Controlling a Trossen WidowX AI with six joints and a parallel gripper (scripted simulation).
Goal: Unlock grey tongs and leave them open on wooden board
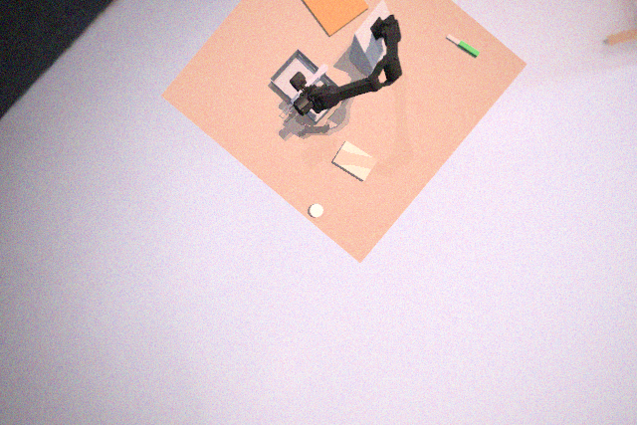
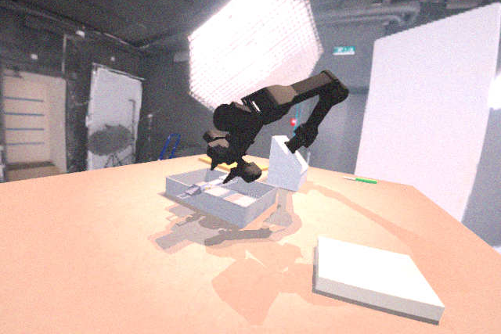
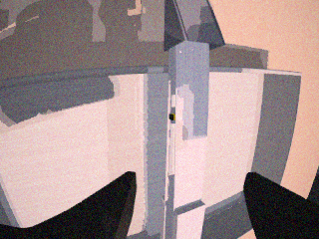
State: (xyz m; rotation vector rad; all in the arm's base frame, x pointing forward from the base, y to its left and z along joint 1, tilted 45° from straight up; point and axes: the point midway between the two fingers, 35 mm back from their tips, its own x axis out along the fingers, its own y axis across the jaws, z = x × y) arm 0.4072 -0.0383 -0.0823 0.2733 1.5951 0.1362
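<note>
Now: the pale grey roasting tin 5 cm behind my gripper tip, 2 cm to the right of it and 6 cm below it. Round my gripper tip: white disc 39 cm ahead, 39 cm to the left, 7 cm below; flat cream block 8 cm ahead, 39 cm to the left, 8 cm below; orange wooden board 49 cm behind, 23 cm to the right, 8 cm below.
</note>
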